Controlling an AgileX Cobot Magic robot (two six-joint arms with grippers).
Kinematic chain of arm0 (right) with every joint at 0, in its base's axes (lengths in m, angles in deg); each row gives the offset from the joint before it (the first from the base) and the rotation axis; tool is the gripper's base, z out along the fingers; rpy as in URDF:
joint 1: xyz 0 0 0.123 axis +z
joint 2: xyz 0 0 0 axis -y
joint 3: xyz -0.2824 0 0.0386 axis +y
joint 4: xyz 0.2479 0 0.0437 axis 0.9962 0 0.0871
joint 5: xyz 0 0 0 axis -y
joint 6: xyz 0.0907 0 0.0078 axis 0.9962 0 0.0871
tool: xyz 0 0 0 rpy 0 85 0
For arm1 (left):
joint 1: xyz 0 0 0.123 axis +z
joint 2: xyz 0 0 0 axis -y
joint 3: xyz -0.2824 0 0.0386 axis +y
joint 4: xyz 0.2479 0 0.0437 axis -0.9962 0 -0.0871
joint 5: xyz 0 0 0 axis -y
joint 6: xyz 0.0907 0 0.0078 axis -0.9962 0 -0.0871
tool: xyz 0 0 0 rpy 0 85 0
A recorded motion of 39 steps. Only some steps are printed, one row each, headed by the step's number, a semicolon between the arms.
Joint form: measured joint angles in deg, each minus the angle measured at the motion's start. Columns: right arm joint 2, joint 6, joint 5, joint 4, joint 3, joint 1; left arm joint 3, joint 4, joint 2, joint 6, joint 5, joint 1.
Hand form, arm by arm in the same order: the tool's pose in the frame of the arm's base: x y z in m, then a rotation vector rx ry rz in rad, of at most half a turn. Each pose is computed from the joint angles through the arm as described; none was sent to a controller.
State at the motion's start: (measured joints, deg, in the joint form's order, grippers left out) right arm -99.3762 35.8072 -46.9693 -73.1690 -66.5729 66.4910; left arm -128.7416 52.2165 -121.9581 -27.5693 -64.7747 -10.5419
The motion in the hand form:
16: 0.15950 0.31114 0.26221 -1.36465 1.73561 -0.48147; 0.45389 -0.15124 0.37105 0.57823 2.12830 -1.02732
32: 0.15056 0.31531 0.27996 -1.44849 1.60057 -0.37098; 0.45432 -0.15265 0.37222 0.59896 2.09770 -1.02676
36: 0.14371 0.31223 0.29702 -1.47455 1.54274 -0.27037; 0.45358 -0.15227 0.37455 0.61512 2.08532 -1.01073
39: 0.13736 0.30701 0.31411 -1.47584 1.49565 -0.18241; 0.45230 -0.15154 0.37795 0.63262 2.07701 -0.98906
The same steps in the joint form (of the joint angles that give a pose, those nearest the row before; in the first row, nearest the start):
16: 3.12 -1.47 -5.03 8.11 0.34 7.10; -0.04 0.76 -0.45 0.18 0.57 -0.02
32: 6.09 -6.08 1.50 7.44 0.38 7.75; -0.04 1.83 -0.50 -1.74 1.17 -0.11
36: 9.26 -9.79 5.81 9.86 0.38 7.77; -0.21 1.57 -0.30 -2.56 1.28 -0.11
39: 12.37 -12.55 9.15 12.17 0.38 7.77; -0.67 0.83 -0.06 -3.00 1.12 -0.12

